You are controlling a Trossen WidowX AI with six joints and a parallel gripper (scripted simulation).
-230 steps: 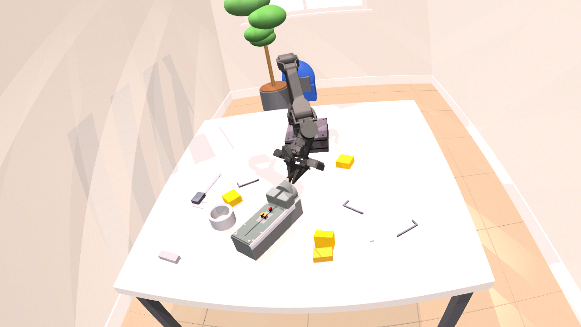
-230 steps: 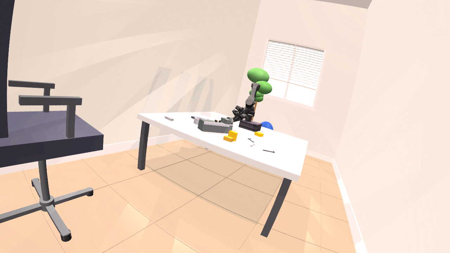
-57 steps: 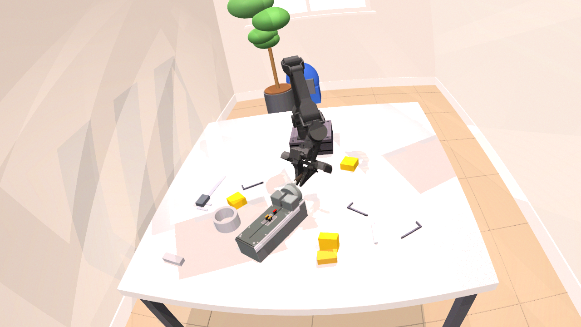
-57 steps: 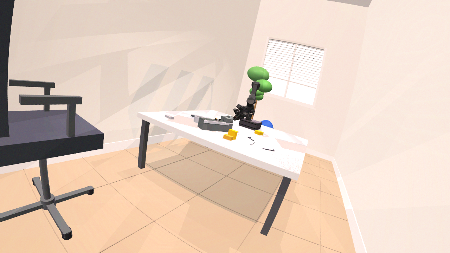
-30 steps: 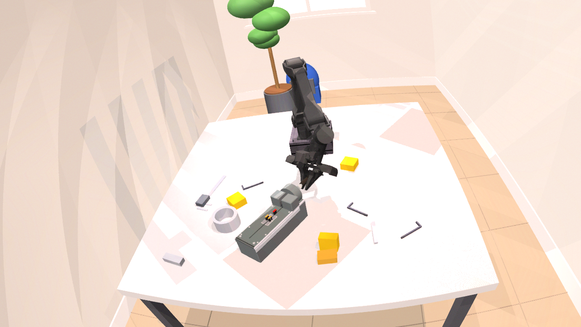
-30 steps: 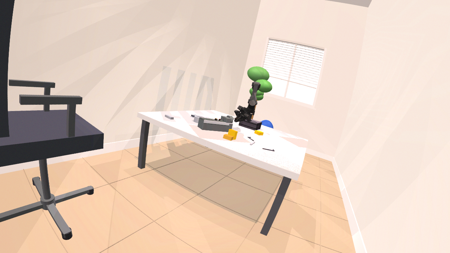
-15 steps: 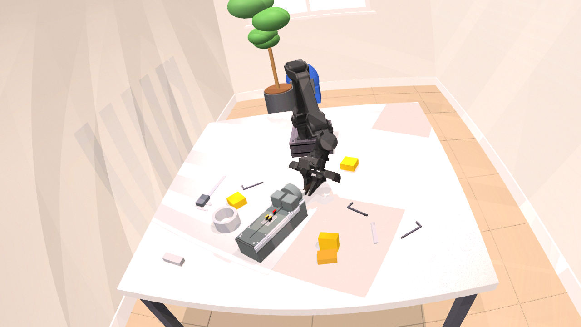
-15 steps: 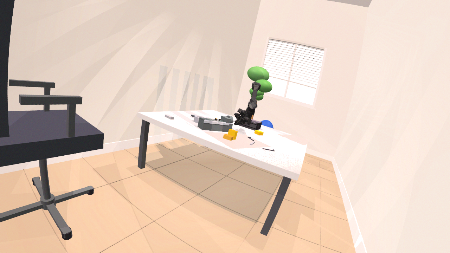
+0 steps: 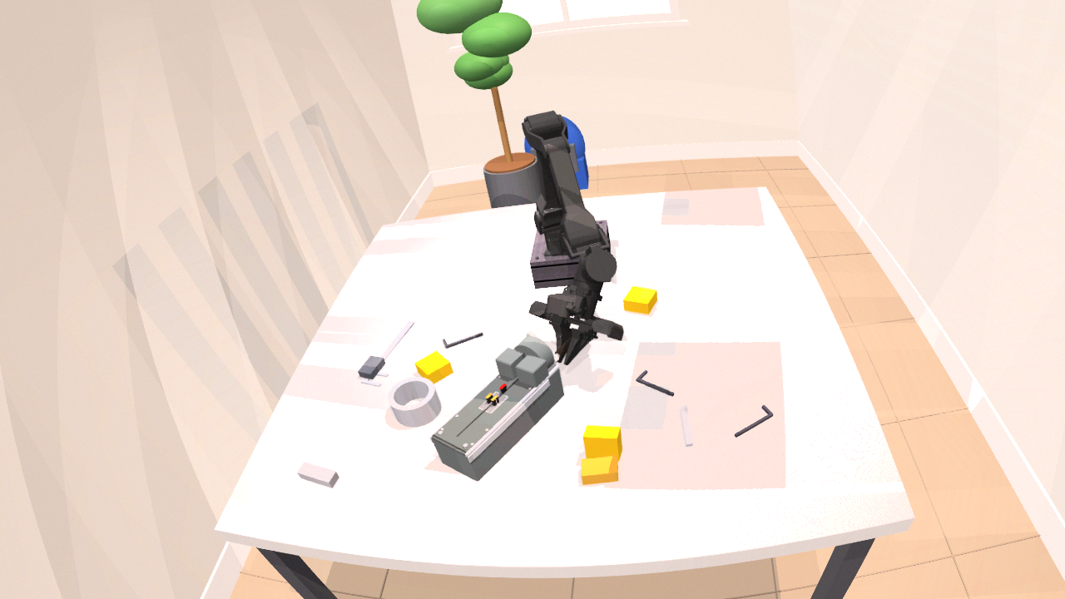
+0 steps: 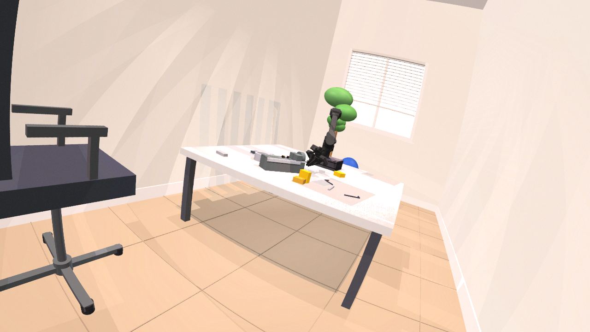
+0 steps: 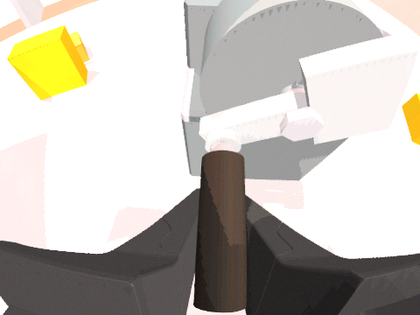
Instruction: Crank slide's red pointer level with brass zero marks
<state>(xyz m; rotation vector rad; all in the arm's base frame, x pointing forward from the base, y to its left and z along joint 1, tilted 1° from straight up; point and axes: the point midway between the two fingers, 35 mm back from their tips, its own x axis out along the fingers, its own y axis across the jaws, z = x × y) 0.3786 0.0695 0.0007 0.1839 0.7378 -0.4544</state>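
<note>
Now: the red pointer 11 cm ahead of my gripper tip, 9 cm to the right of it and 3 cm above it. Also, from my gripper tip: brown crank handle 2 cm behind, 1 cm to the left, 3 cm above.
</note>
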